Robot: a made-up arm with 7 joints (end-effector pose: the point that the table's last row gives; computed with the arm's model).
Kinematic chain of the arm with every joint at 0, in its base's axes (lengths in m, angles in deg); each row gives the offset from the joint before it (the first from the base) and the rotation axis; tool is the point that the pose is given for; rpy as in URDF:
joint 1: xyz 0 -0.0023 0.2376 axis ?
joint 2: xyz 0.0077 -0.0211 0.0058 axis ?
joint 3: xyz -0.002 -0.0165 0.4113 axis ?
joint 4: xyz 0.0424 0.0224 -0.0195 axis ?
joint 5: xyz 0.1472 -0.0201 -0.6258 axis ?
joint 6: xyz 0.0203 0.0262 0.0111 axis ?
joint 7: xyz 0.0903 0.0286 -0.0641 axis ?
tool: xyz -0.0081 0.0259 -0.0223 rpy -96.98 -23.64 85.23
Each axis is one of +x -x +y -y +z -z.
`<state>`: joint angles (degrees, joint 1 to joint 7).
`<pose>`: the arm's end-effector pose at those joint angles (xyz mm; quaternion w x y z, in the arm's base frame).
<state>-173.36 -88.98 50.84 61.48 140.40 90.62 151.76</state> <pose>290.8 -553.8 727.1 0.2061 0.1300 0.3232 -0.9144</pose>
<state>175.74 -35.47 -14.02 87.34 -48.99 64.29 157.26</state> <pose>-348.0 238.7 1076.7 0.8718 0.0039 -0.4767 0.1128</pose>
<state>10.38 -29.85 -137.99 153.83 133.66 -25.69 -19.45</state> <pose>-711.2 -220.4 1009.4 0.7184 0.2522 -0.0338 0.6475</pose>
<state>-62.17 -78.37 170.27 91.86 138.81 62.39 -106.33</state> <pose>-254.9 695.4 -358.9 0.4467 0.4671 -0.7115 0.2757</pose>
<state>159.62 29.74 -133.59 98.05 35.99 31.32 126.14</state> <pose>280.9 510.6 1135.6 0.7528 -0.1482 -0.2784 -0.5777</pose>
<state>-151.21 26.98 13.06 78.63 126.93 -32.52 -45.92</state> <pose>-726.0 -389.6 263.8 0.1868 0.5162 -0.6316 0.5475</pose>
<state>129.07 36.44 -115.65 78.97 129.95 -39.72 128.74</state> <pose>513.1 254.6 776.0 0.3158 0.3043 0.3566 -0.8249</pose>
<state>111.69 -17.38 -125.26 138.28 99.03 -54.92 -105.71</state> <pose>417.0 -440.6 1068.2 0.0932 0.8909 0.3237 0.3047</pose>
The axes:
joint 1: +z
joint 2: +y
joint 3: +z
joint 4: -y
joint 5: -z
joint 6: +y
joint 7: -z

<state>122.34 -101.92 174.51 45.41 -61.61 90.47 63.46</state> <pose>-145.8 151.9 -317.9 0.6917 -0.0659 0.2416 0.6774</pose>
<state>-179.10 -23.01 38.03 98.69 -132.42 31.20 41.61</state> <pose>-344.0 -439.1 986.3 0.2112 -0.5029 0.4961 0.6756</pose>
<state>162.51 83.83 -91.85 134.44 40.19 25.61 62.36</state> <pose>-914.8 734.8 369.4 0.1948 0.2386 -0.9512 0.0207</pose>
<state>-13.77 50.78 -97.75 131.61 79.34 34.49 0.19</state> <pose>638.8 -638.2 972.5 0.0201 0.8923 0.4064 0.1954</pose>
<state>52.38 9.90 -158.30 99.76 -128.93 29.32 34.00</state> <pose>-109.6 -669.3 917.8 0.0903 -0.6863 0.2747 0.6673</pose>
